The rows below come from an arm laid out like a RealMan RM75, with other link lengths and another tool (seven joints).
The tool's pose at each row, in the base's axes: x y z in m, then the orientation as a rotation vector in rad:
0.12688, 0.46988, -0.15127, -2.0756, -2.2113, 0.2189
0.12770, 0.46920, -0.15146, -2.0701, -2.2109, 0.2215
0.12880, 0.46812, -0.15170, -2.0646, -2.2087, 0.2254
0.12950, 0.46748, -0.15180, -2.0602, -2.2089, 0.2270
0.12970, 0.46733, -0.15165, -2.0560, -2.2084, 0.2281
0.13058, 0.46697, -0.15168, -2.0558, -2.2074, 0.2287
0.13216, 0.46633, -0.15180, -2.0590, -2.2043, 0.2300
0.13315, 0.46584, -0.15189, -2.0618, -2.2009, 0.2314
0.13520, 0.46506, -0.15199, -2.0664, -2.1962, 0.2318
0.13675, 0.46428, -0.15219, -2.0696, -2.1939, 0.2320
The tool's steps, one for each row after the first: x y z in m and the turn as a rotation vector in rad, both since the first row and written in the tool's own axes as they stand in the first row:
-0.00073, 0.00080, 0.00007, 0.0040, 0.0013, -0.0026
-0.00187, 0.00186, 0.00016, 0.0095, 0.0029, -0.0045
-0.00255, 0.00252, 0.00016, 0.0122, 0.0039, -0.0068
-0.00272, 0.00268, -0.00002, 0.0150, 0.0054, -0.0088
-0.00313, 0.00353, -0.00013, 0.0158, 0.0058, -0.0085
-0.00387, 0.00507, -0.00026, 0.0165, 0.0054, -0.0055
-0.00442, 0.00603, -0.00032, 0.0175, 0.0054, -0.0026
-0.00533, 0.00801, -0.00054, 0.0180, 0.0057, 0.0017
-0.00621, 0.00953, -0.00058, 0.0177, 0.0055, 0.0043

